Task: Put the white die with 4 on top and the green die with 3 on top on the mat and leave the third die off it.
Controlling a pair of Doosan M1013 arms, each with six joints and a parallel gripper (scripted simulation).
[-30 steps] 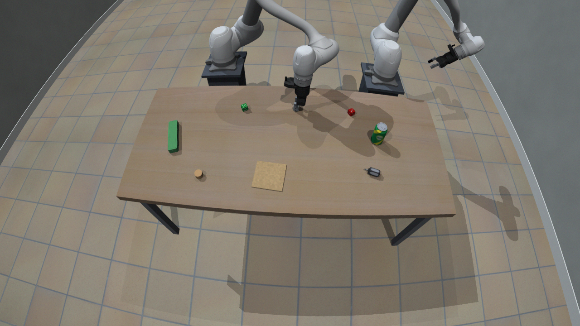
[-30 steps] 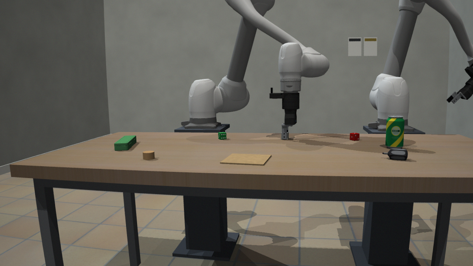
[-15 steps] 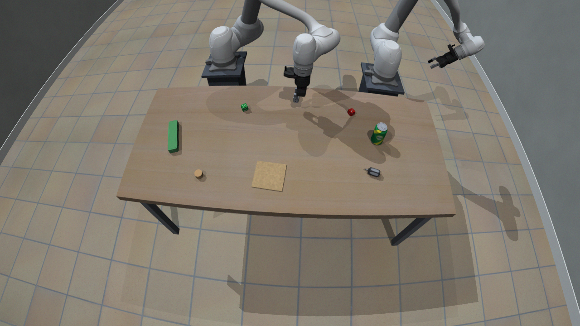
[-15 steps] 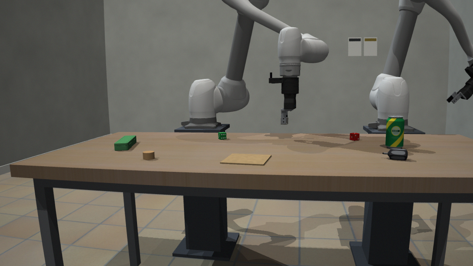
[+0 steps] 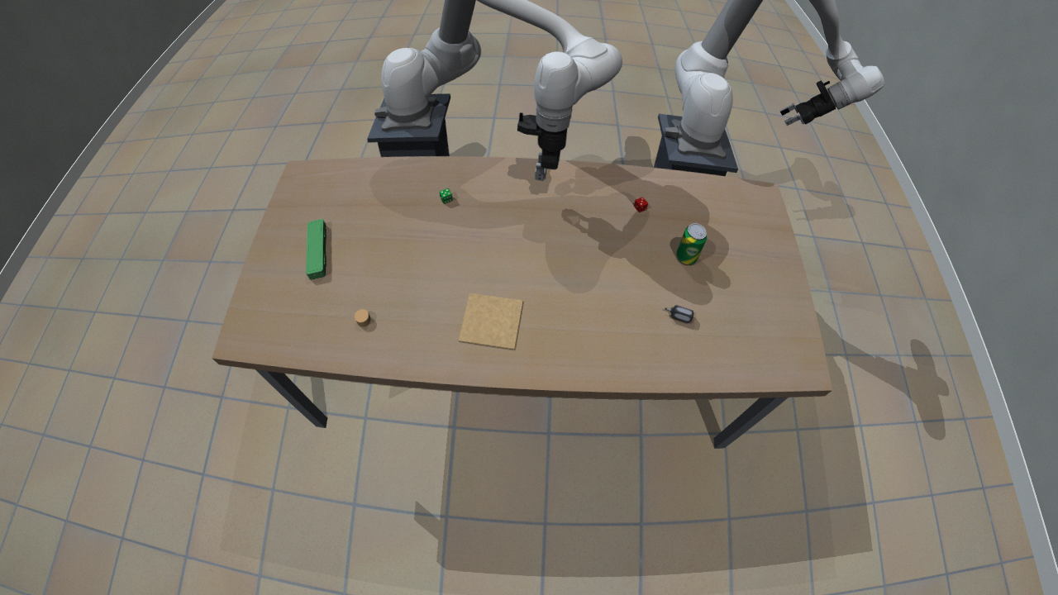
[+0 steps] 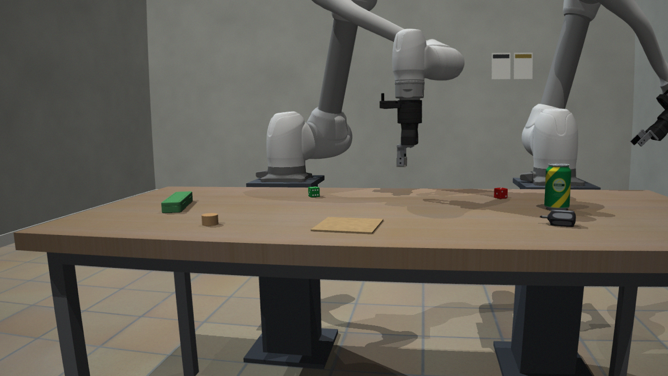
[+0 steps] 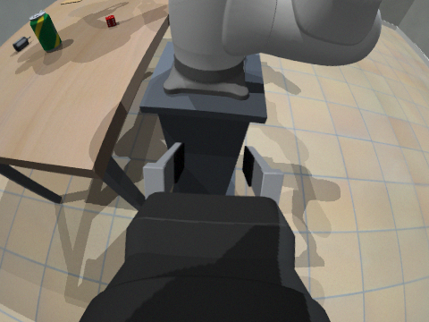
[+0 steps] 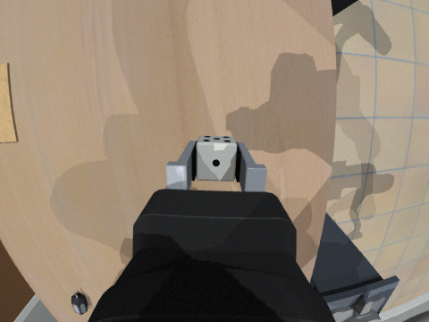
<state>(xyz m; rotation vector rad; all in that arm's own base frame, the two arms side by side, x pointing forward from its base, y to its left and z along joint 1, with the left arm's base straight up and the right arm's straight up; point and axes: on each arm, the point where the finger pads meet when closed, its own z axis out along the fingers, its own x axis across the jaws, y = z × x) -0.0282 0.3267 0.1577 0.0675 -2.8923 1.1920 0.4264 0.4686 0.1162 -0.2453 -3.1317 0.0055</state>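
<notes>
The tan mat is 430 mm ahead of my right hand, 110 mm below it and 80 mm to the right of it. Round my right hand: red die: 300 mm to the left, 100 mm below; green die: 280 mm to the right, 100 mm below, 30 mm ahead; white die: 10 mm below.
</notes>
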